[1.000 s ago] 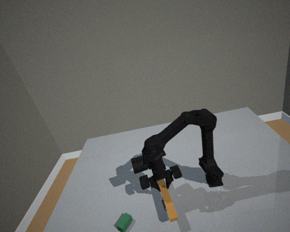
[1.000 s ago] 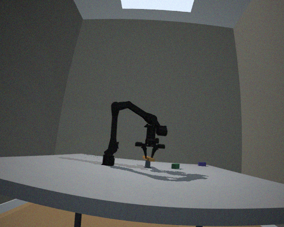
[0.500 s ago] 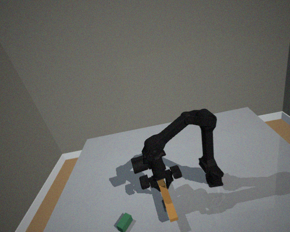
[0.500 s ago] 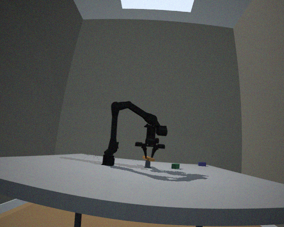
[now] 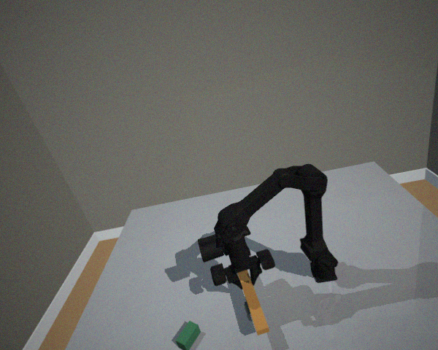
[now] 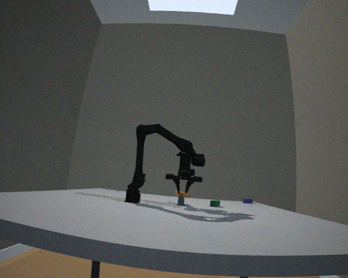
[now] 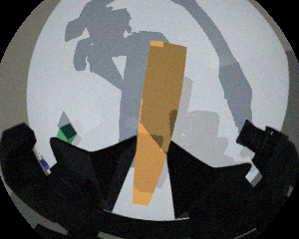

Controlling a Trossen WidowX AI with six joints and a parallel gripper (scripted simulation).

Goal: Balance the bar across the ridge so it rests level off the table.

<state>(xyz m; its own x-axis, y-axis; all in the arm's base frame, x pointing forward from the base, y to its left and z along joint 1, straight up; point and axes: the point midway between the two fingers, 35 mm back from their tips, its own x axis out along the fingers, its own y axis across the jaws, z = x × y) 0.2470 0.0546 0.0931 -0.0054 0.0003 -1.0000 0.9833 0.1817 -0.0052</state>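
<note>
Right now the orange bar is 3 cm to the left of my gripper tip. Also, from my gripper tip: green block 19 cm ahead, 10 cm to the left, 4 cm below; purple block 49 cm ahead, 45 cm to the left, 4 cm below.
</note>
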